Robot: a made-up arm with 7 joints. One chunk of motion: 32 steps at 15 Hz.
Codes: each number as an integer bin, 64 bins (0 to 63) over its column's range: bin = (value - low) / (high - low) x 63, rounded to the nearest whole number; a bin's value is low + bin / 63 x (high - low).
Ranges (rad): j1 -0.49..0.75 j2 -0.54..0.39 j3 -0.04..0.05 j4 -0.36..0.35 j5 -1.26..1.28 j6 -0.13..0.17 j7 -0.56..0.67
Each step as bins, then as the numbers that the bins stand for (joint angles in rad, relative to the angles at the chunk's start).
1 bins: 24 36 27 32 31 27 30
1 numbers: -0.0176 -0.0086 -0.0014 0.0006 -0.0102 -0.0014 0.0257
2 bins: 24 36 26 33 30 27 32
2 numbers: -0.0176 -0.0086 -0.0029 0.0119 -0.0505 -0.0014 0.0648
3 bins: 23 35 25 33 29 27 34
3 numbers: -0.0373 -0.0233 -0.0043 0.0119 -0.0908 -0.0014 0.1038
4 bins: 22 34 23 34 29 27 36
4 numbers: -0.0570 -0.0381 -0.0071 0.0232 -0.0908 -0.0014 0.1429
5 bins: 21 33 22 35 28 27 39
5 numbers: -0.0767 -0.0529 -0.0086 0.0344 -0.1311 -0.0014 0.2014
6 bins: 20 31 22 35 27 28 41
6 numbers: -0.0963 -0.0824 -0.0086 0.0344 -0.1714 0.0033 0.2405
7 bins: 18 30 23 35 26 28 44
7 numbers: -0.1357 -0.0971 -0.0071 0.0344 -0.2117 0.0033 0.2990
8 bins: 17 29 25 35 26 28 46
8 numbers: -0.1554 -0.1119 -0.0043 0.0344 -0.2117 0.0033 0.3381
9 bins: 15 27 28 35 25 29 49
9 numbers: -0.1948 -0.1414 0.0000 0.0344 -0.2521 0.0081 0.3967
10 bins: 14 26 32 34 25 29 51
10 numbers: -0.2144 -0.1562 0.0057 0.0232 -0.2521 0.0081 0.4357
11 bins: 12 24 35 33 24 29 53
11 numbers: -0.2538 -0.1857 0.0100 0.0119 -0.2924 0.0081 0.4748
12 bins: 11 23 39 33 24 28 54
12 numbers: -0.2735 -0.2005 0.0157 0.0119 -0.2924 0.0033 0.4943
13 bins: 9 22 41 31 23 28 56
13 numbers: -0.3129 -0.2152 0.0186 -0.0106 -0.3327 0.0033 0.5333
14 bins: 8 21 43 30 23 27 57
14 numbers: -0.3325 -0.2300 0.0214 -0.0219 -0.3327 -0.0014 0.5529
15 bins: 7 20 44 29 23 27 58
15 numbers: -0.3522 -0.2448 0.0229 -0.0332 -0.3327 -0.0014 0.5724
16 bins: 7 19 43 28 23 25 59
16 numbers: -0.3522 -0.2595 0.0214 -0.0444 -0.3327 -0.0110 0.5919
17 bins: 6 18 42 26 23 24 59
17 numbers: -0.3719 -0.2743 0.0200 -0.0670 -0.3327 -0.0157 0.5919
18 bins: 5 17 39 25 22 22 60
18 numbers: -0.3916 -0.2890 0.0157 -0.0783 -0.3730 -0.0252 0.6114
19 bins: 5 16 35 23 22 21 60
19 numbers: -0.3916 -0.3038 0.0100 -0.1008 -0.3730 -0.0300 0.6114
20 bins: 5 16 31 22 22 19 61
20 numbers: -0.3916 -0.3038 0.0043 -0.1121 -0.3730 -0.0395 0.6310
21 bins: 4 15 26 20 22 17 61
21 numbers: -0.4113 -0.3186 -0.0029 -0.1346 -0.3730 -0.0490 0.6310
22 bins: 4 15 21 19 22 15 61
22 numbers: -0.4113 -0.3186 -0.0100 -0.1459 -0.3730 -0.0586 0.6310
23 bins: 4 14 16 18 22 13 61
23 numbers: -0.4113 -0.3333 -0.0171 -0.1571 -0.3730 -0.0681 0.6310
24 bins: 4 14 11 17 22 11 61
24 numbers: -0.4113 -0.3333 -0.0243 -0.1684 -0.3730 -0.0776 0.6310
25 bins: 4 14 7 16 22 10 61
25 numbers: -0.4113 -0.3333 -0.0300 -0.1797 -0.3730 -0.0824 0.6310
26 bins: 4 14 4 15 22 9 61
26 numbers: -0.4113 -0.3333 -0.0343 -0.1910 -0.3730 -0.0871 0.6310
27 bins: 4 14 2 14 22 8 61
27 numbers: -0.4113 -0.3333 -0.0371 -0.2022 -0.3730 -0.0919 0.6310
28 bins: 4 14 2 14 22 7 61
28 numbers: -0.4113 -0.3333 -0.0371 -0.2022 -0.3730 -0.0967 0.6310
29 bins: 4 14 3 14 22 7 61
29 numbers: -0.4113 -0.3333 -0.0357 -0.2022 -0.3730 -0.0967 0.6310
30 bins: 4 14 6 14 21 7 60
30 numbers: -0.4113 -0.3333 -0.0314 -0.2022 -0.4133 -0.0967 0.6114
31 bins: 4 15 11 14 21 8 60
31 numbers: -0.4113 -0.3186 -0.0243 -0.2022 -0.4133 -0.0919 0.6114
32 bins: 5 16 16 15 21 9 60
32 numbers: -0.3916 -0.3038 -0.0171 -0.1910 -0.4133 -0.0871 0.6114
